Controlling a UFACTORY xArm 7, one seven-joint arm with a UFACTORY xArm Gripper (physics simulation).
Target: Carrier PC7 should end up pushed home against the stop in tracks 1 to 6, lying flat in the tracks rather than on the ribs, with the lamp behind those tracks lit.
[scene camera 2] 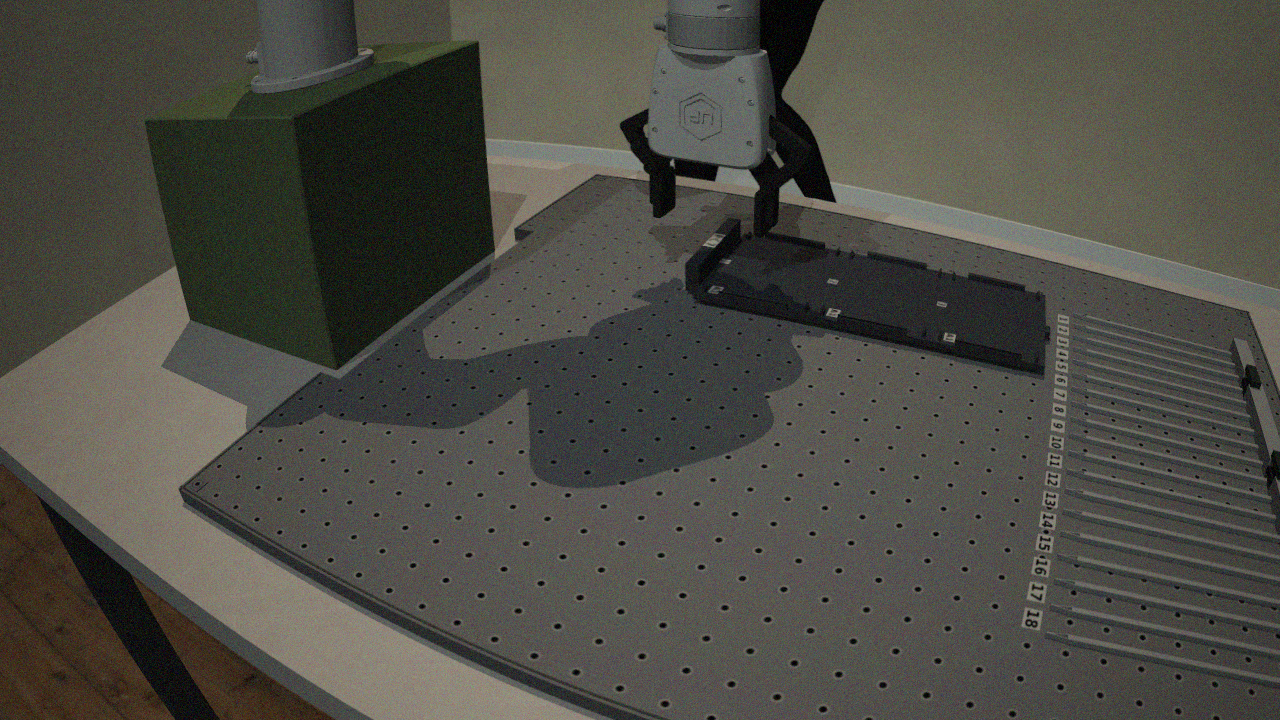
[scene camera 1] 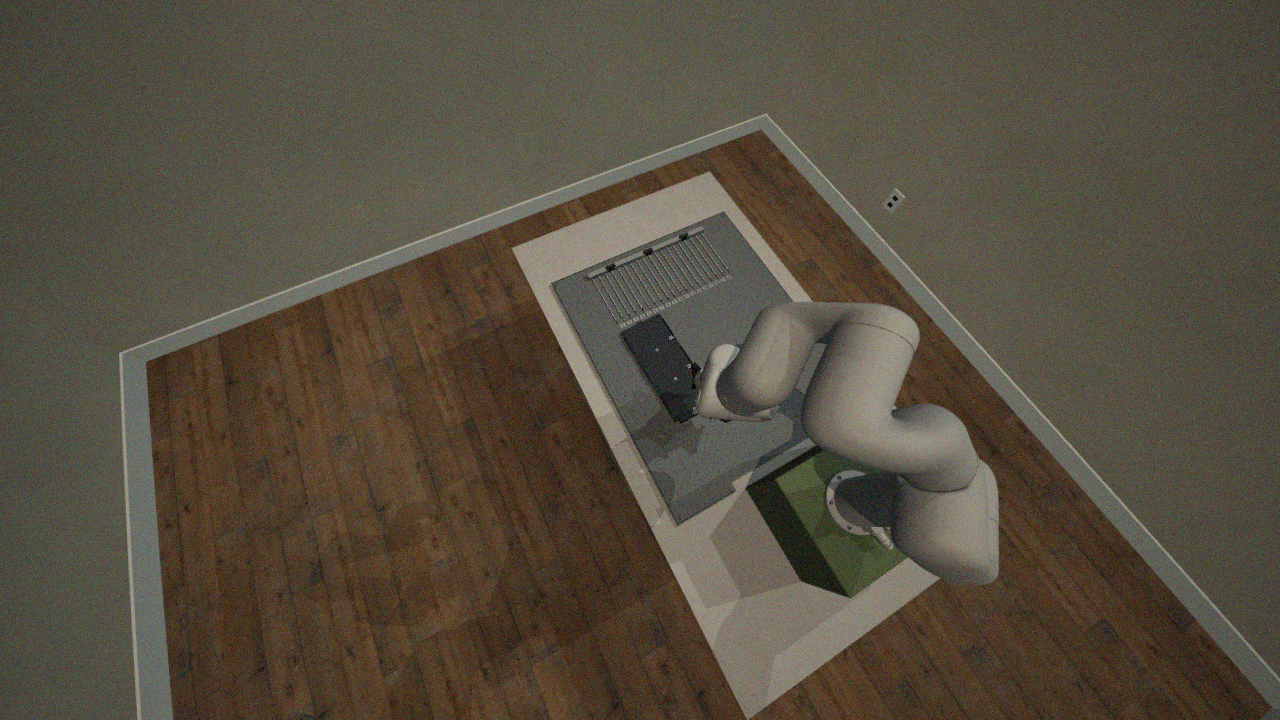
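Seen in the pictures: gripper, fingertip midpoint: point(scene camera 2: 713, 222); arm's base, origin of the base link: point(scene camera 2: 312, 74) point(scene camera 1: 854, 501).
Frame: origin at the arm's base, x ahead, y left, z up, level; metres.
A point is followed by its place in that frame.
Note:
The black carrier point(scene camera 1: 659, 362) {z -0.205, x 0.531, y 0.125 m} point(scene camera 2: 877, 300) {z -0.205, x 0.509, y 0.093 m} lies flat on the grey perforated plate, its raised end toward the robot base; its small labels are unreadable. Its other end is just short of the number labels, about in line with tracks 1 to 6. The ribs point(scene camera 1: 662, 274) {z -0.216, x 0.787, y -0.050 m} point(scene camera 2: 1163, 334) {z -0.216, x 0.807, y 0.169 m} beyond are bare. The stop bar point(scene camera 1: 664, 247) {z -0.207, x 0.868, y -0.108 m} point(scene camera 2: 1260, 407) {z -0.200, x 0.882, y 0.038 m} carries small black blocks; the one point(scene camera 1: 610, 267) {z -0.195, x 0.881, y 0.088 m} point(scene camera 2: 1251, 376) {z -0.194, x 0.880, y 0.079 m} behind the low-numbered tracks shows no light. My gripper point(scene camera 2: 712, 222) {z -0.158, x 0.360, y 0.092 m} is open and empty, pointing down at the carrier's raised end; in scene camera 1 the wrist partly hides it.
The green base block point(scene camera 1: 850, 528) {z 0.007, x -0.031, y 0.046 m} point(scene camera 2: 393, 214) {z -0.128, x 0.114, y -0.031 m} stands at the robot's end of the pale table point(scene camera 1: 608, 219) {z -0.229, x 1.079, y -0.015 m} point(scene camera 2: 98, 358) {z -0.228, x -0.196, y -0.224 m}. The grey plate point(scene camera 1: 760, 259) {z -0.214, x 0.673, y -0.361 m} point(scene camera 2: 402, 537) {z -0.215, x 0.296, y -0.288 m} has a thin raised edge. A dark leg-like shape point(scene camera 2: 801, 134) shows behind the gripper, beyond the table.

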